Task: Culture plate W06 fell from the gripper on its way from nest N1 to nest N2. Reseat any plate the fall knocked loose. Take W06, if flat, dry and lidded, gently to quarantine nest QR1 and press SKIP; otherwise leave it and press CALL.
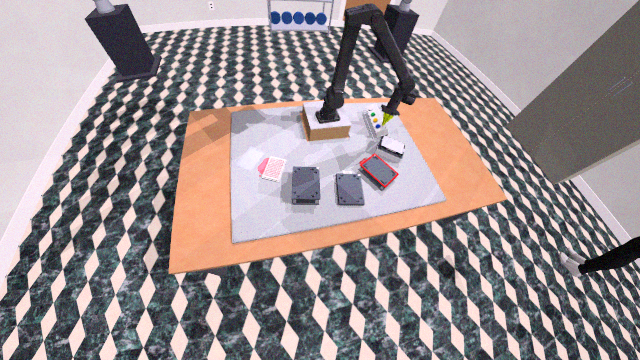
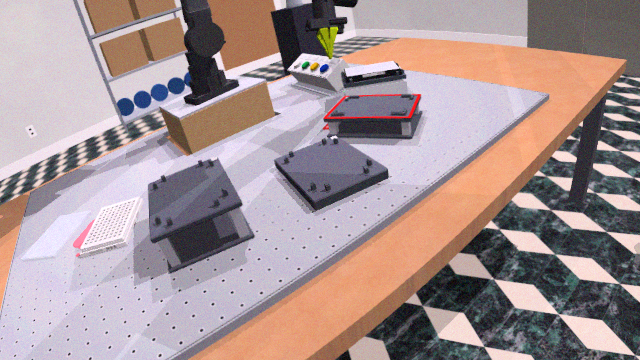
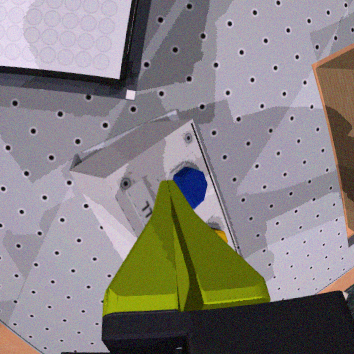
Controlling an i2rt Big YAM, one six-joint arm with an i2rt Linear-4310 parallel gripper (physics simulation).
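Places are measured from the arm's base along level axes (x right, y ahead, z up), in metres.
Where they show: gripper, fingertip midpoint: (image 1: pixel 382 125) (image 2: pixel 330 58) (image 3: pixel 166 188); arm's base, origin of the base link: (image 1: pixel 327 117) (image 2: pixel 212 94).
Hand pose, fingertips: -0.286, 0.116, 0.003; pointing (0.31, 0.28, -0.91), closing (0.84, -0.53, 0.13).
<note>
Each offset is from my fingertips to the top centre of the thing, as dx, dy, dz. "pt": to the spot under its first point.
My gripper (image 1: pixel 384 124) (image 2: pixel 330 56) (image 3: pixel 166 188) is shut and empty, its yellow-green fingertips over the button box {-0.026, -0.090, -0.005} (image 1: pixel 375 134) (image 2: pixel 320 79) (image 3: pixel 135 145), close to the blue button {+0.009, -0.020, -0.015} (image 2: pixel 324 68) (image 3: pixel 191 186). Part of the CALL label shows beside that button; the fingers hide the rest. A white well plate {+0.620, +0.096, -0.075} (image 1: pixel 274 169) (image 2: pixel 111 223) lies wells up on the mat, with a pink patch {pt +0.674, +0.072, -0.088} (image 1: pixel 262 167) (image 2: pixel 84 234) at its edge. A clear flat lid {+0.722, +0.010, -0.081} (image 1: pixel 249 157) (image 2: pixel 56 235) lies apart from it. A red-rimmed nest {+0.125, +0.242, -0.043} (image 1: pixel 379 170) (image 2: pixel 375 106) shows no plate on top.
A tall grey nest {+0.503, +0.234, -0.021} (image 1: pixel 306 184) (image 2: pixel 192 197) and a low grey nest {+0.302, +0.291, -0.064} (image 1: pixel 350 188) (image 2: pixel 330 167) stand along the front. A white-topped plate sits on a black device {pt +0.063, +0.125, -0.026} (image 2: pixel 350 79) beside the button box. The arm's wooden base block (image 1: pixel 330 132) (image 2: pixel 230 117) stands at the back.
</note>
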